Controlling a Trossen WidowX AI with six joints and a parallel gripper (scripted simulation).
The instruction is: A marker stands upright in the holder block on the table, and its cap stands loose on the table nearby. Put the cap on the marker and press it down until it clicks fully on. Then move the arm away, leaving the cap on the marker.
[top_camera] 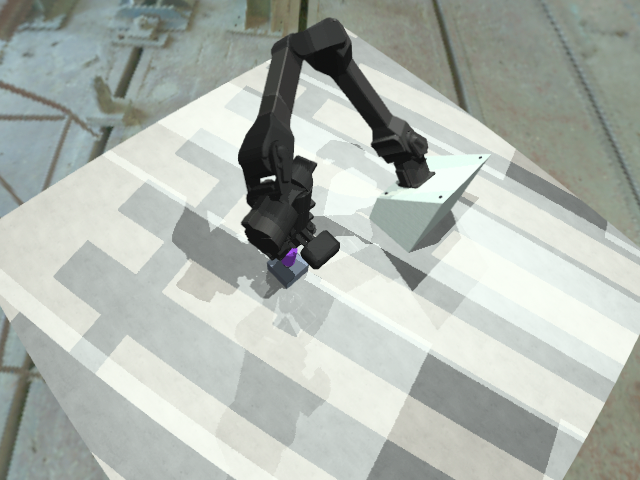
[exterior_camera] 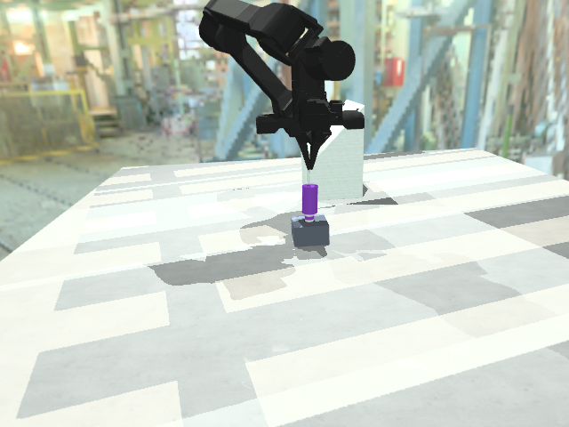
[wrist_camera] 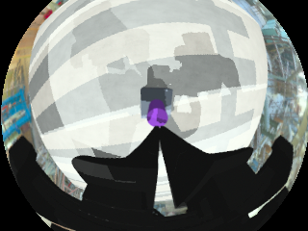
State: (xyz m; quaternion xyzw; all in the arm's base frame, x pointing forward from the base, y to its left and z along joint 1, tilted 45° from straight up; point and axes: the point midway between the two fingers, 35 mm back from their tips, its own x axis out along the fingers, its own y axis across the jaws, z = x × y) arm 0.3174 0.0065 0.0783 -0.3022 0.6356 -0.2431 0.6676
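Right now my gripper tip is 6 cm above the purple cap. The rest, counted from my gripper tip: dark grey holder block 12 cm below.
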